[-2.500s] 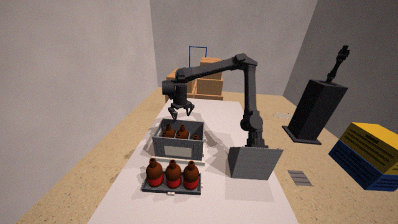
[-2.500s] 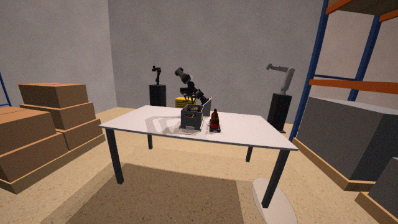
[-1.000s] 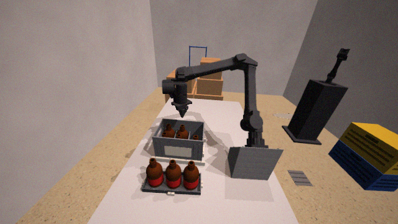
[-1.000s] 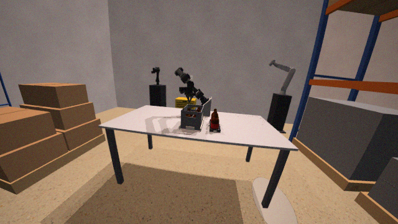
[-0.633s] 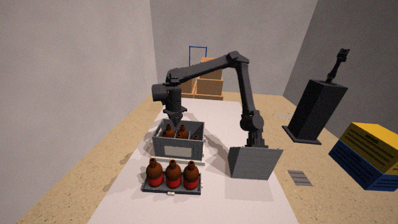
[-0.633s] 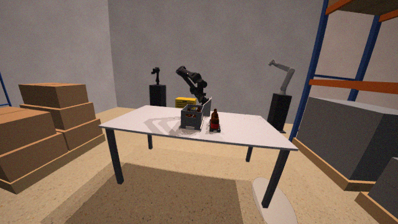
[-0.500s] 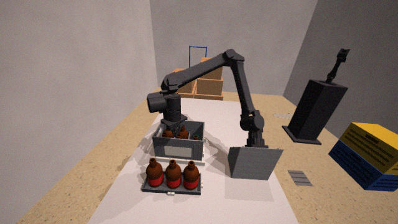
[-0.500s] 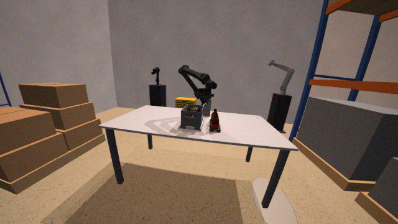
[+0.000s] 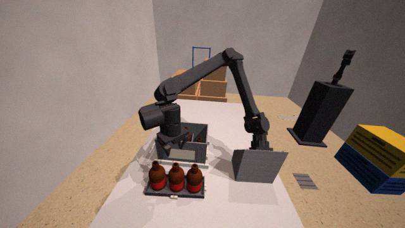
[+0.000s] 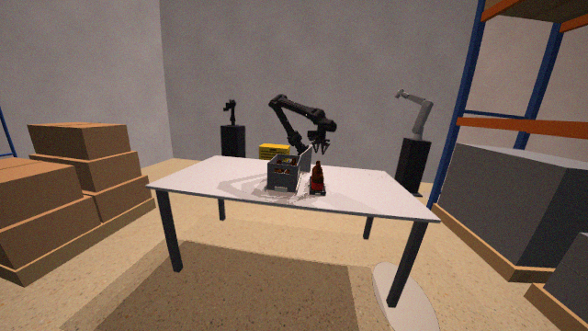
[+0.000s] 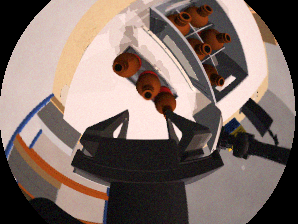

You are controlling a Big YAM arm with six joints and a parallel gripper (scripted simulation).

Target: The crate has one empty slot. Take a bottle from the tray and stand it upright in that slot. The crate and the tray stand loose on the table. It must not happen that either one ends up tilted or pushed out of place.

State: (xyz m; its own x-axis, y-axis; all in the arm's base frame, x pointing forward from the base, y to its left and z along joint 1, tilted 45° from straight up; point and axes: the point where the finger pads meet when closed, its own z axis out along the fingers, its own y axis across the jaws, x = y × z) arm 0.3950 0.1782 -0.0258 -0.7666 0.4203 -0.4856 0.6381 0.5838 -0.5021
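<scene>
Right now my hand is 160 mm above the brown bottle. From my hand the other things lie so: grey crate 10 mm ahead, 220 mm to the right, 160 mm below; then dark tray 230 mm below.
</scene>
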